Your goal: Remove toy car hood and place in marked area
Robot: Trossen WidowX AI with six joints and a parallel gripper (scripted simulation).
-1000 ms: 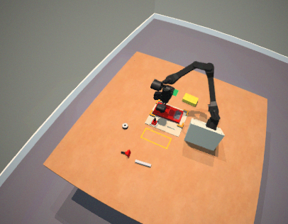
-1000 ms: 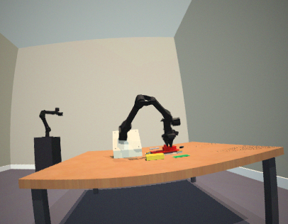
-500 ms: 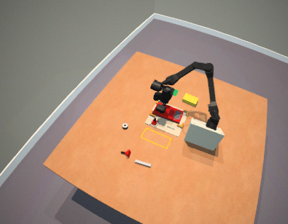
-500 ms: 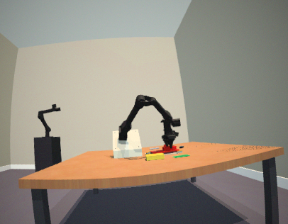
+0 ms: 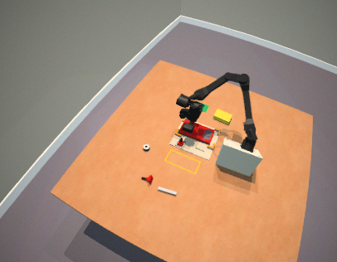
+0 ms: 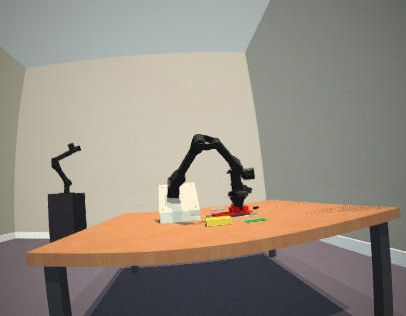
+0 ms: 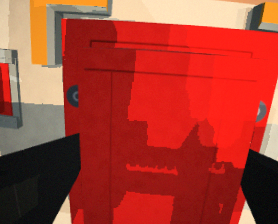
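Now: the pale base plate 4 cm behind my gripper tip, 2 cm to the left of it and 2 cm below it. The rest, counted from my gripper tip: red hood: 1 cm above; then green flat piece: 22 cm to the right, 3 cm below, 3 cm ahead; then yellow block: 20 cm to the right, 14 cm behind, 2 cm below.
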